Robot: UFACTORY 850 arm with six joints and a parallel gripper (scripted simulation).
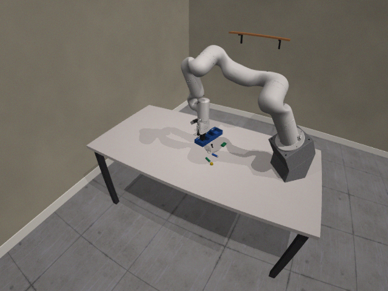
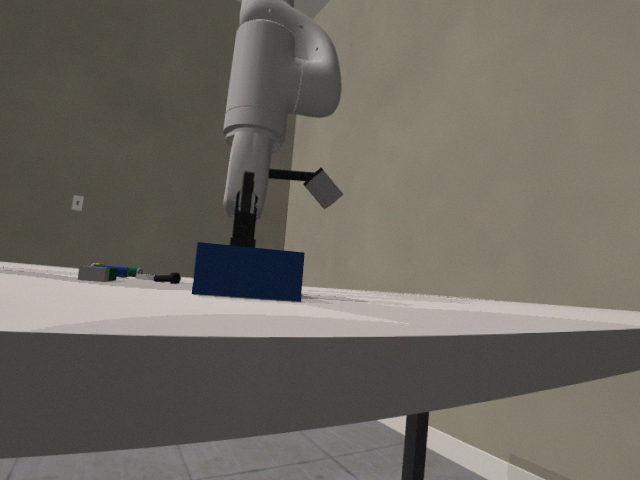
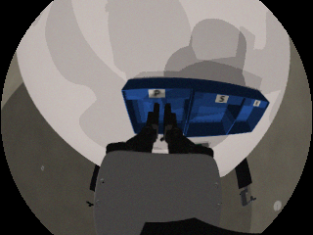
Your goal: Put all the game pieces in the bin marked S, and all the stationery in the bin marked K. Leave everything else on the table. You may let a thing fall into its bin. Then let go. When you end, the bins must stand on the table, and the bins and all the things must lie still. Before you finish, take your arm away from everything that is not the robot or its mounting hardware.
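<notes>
Now: hand 150 mm past the green block, 100 mm to the left of it and 40 mm above it. Round my hand: white domino: 110 mm behind, 60 mm to the left, 40 mm below; black bolt: 90 mm behind, 10 mm to the right, 40 mm below; blue bin: 80 mm to the right, 30 mm below.
</notes>
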